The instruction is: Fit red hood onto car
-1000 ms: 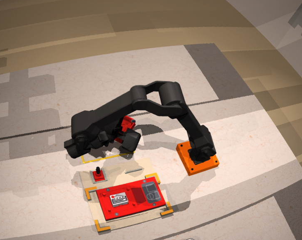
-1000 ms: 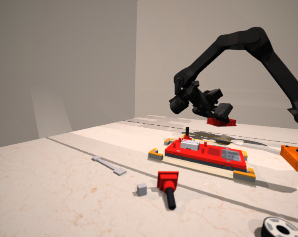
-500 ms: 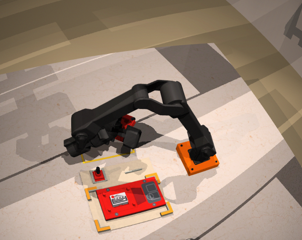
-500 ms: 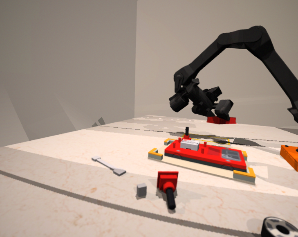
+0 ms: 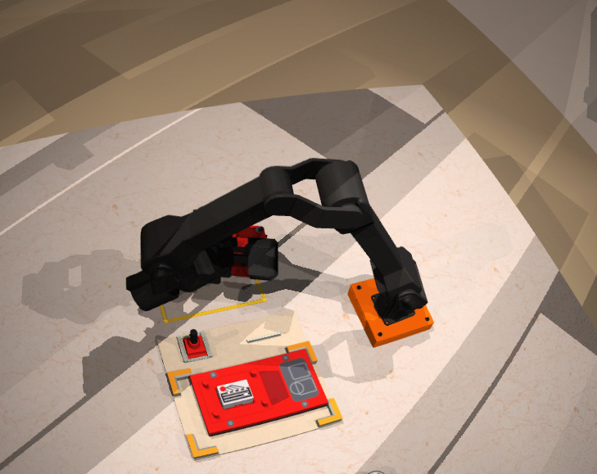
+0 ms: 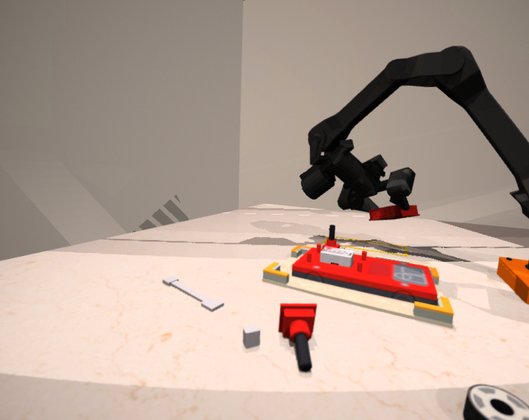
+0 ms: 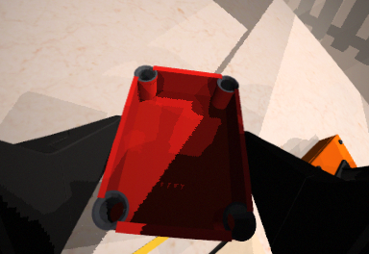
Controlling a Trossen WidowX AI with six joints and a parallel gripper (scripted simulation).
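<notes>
Now: gripper tip 1 cm to the right of the red hood and 1 cm above it. The rest, counted from my gripper tip: grey bar 40 cm to the left, 27 cm ahead, 8 cm below; then grey engine block 24 cm to the left, 10 cm ahead, 6 cm below; then jig 22 cm to the left, 7 cm below, 7 cm ahead.
</notes>
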